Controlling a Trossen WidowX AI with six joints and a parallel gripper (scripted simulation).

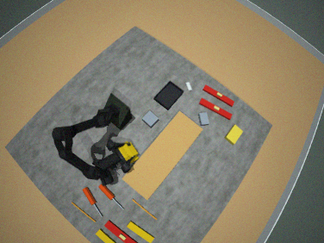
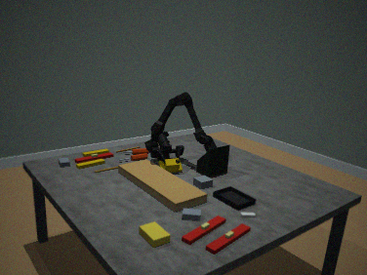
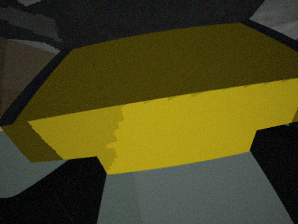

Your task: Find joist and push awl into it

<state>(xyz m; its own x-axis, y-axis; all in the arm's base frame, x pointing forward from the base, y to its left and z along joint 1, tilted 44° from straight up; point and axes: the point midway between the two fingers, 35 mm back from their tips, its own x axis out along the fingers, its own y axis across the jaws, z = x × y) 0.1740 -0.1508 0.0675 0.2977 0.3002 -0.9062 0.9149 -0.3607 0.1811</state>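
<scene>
Now: gripper tip 1 cm past the yellow stud finder and 1 cm above it. The rest, counted from my gripper tip: black tray (42 cm to the left, 5 cm below); then small white piece (56 cm to the left, 8 cm ahead, 6 cm below); then awl (14 cm to the right, 6 cm below, 3 cm behind).
</scene>
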